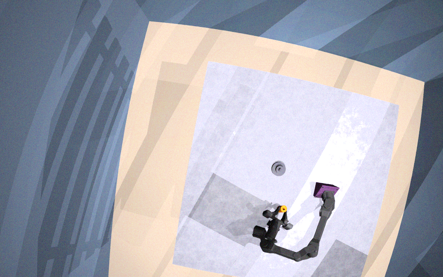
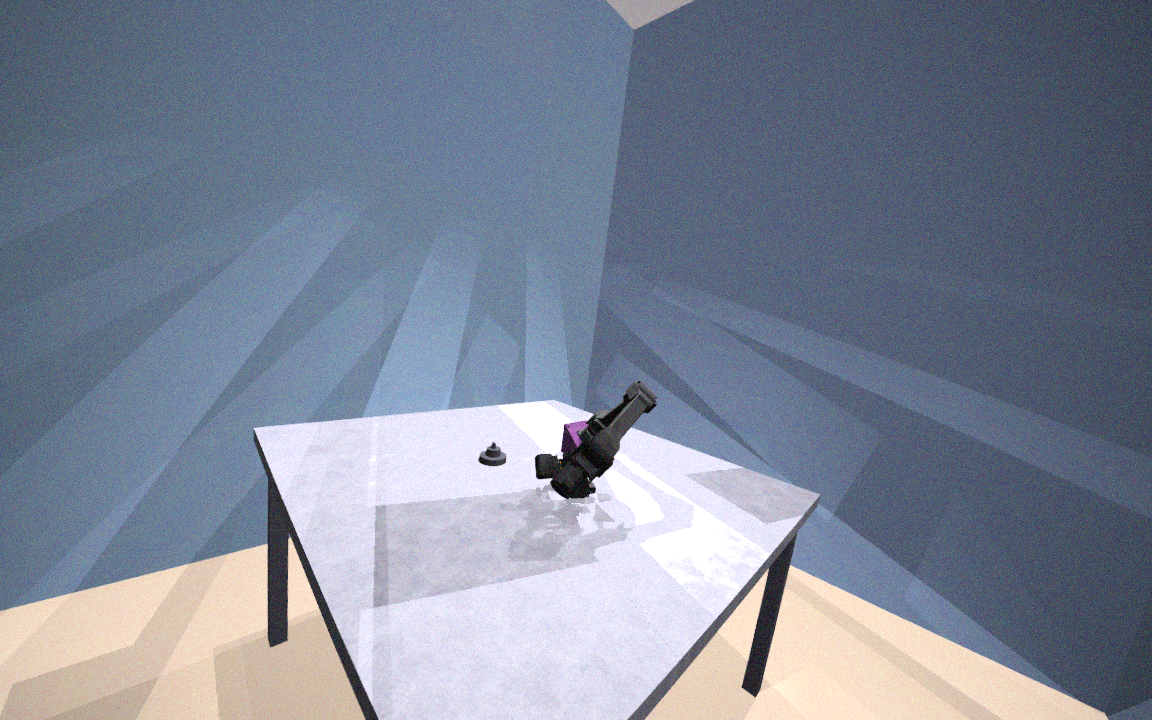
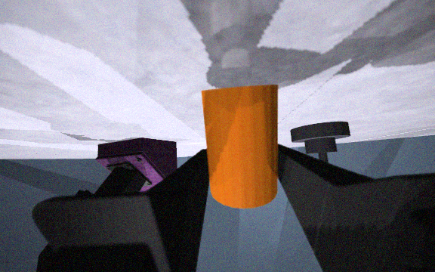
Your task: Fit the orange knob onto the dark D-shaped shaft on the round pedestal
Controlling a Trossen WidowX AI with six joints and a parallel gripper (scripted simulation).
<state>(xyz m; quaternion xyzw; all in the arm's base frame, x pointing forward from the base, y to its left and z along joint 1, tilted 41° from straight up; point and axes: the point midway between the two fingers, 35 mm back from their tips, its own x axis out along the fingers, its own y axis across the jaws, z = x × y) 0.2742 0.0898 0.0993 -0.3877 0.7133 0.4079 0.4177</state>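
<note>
Right now my gripper tip is 1 cm to the right of the orange knob, 1 cm short of it and 1 cm above it. The rest, counted from my gripper tip: short shaft 22 cm to the right, 5 cm ahead, 1 cm below.
</note>
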